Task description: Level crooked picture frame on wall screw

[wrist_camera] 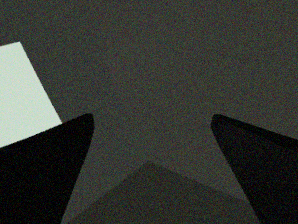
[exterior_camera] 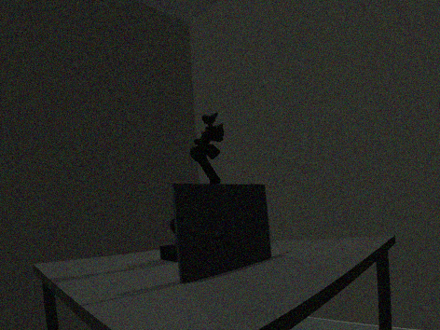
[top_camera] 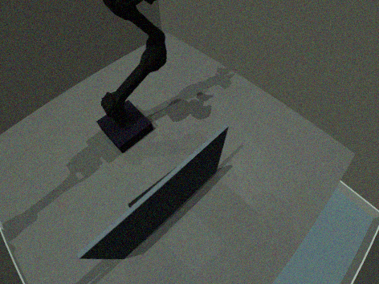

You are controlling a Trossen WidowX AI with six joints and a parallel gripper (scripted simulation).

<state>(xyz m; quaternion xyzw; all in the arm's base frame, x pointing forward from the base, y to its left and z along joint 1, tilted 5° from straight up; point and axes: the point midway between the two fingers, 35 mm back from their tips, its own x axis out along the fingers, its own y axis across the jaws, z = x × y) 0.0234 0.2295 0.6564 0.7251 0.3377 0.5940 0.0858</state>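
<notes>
Now: the picture frame 560 mm below my gripper tip, 350 mm to the right of it and 340 mm ahead of it. The rest, counted from my gripper tip: blue-grey wall panel 580 mm below, 350 mm ahead, 330 mm to the right.
</notes>
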